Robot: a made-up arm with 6 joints.
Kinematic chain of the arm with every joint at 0, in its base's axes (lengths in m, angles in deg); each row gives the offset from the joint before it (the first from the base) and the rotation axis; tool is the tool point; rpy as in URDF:
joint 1: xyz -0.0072 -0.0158 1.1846 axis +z
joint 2: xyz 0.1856 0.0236 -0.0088 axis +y
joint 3: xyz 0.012 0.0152 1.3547 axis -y
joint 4: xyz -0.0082 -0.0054 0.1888 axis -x
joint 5: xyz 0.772 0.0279 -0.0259 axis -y
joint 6: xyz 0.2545 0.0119 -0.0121 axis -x
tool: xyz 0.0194 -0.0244 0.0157 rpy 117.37 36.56 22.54
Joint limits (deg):
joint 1: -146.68..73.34
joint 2: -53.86..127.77
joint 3: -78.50..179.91
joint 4: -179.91..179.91
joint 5: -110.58..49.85
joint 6: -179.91..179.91
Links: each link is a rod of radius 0.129 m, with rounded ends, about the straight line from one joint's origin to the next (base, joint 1, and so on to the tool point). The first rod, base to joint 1, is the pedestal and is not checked.
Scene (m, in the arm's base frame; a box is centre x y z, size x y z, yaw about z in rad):
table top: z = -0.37
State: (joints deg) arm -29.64 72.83 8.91 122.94 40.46 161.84
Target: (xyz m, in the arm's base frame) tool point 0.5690 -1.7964 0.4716
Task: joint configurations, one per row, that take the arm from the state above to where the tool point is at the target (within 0.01 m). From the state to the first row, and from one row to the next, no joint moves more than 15 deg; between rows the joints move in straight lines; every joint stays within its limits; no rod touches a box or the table.
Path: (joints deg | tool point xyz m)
1: -40.93 74.53 8.28 123.73 39.29 161.92 | 1.5325 -1.2108 0.6448
2: -52.22 76.22 7.64 124.51 38.13 162.01 | 1.2499 -1.4738 0.5861
3: -63.51 77.92 7.01 125.30 36.96 162.09 | 0.9237 -1.6713 0.5282
4: -74.80 79.62 6.38 126.09 35.80 162.18 | 0.5690 -1.7964 0.4716

